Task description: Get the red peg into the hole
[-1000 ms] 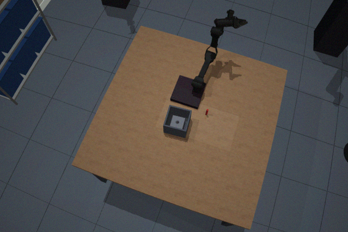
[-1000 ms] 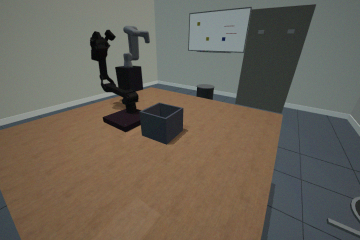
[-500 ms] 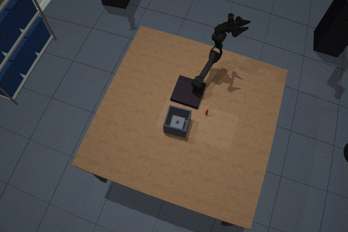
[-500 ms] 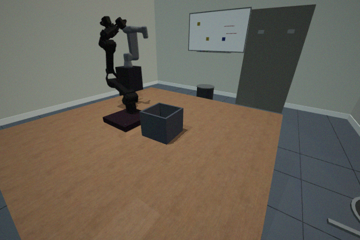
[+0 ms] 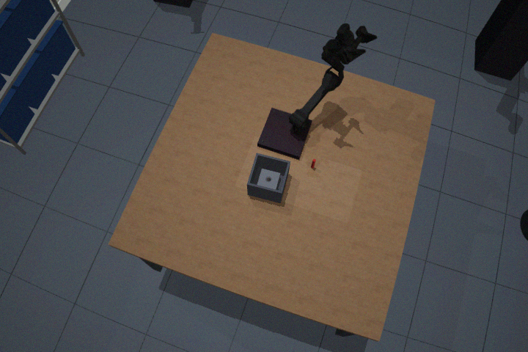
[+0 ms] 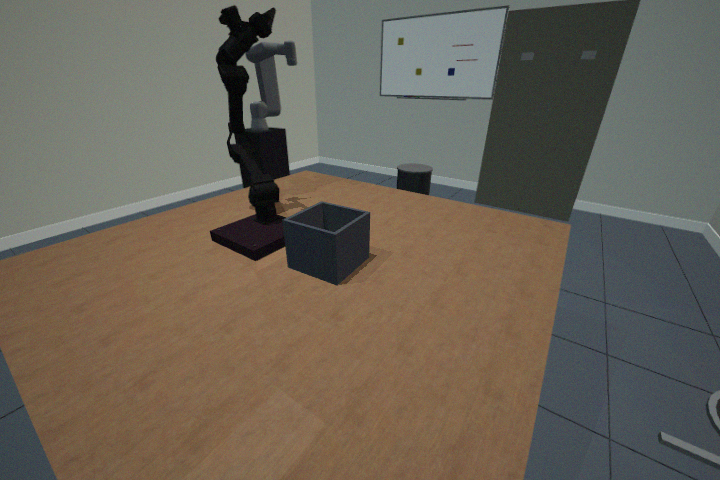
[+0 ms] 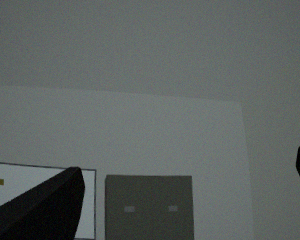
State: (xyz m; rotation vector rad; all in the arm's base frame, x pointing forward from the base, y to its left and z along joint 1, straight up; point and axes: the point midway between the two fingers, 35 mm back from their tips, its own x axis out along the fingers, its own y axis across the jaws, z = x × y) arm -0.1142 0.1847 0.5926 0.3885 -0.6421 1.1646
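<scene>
My gripper tip is 27 cm short of the red peg, 10 cm to the left of it and 61 cm above it. Round my gripper tip: plate: 42 cm ahead, 28 cm to the right, 60 cm below.
</scene>
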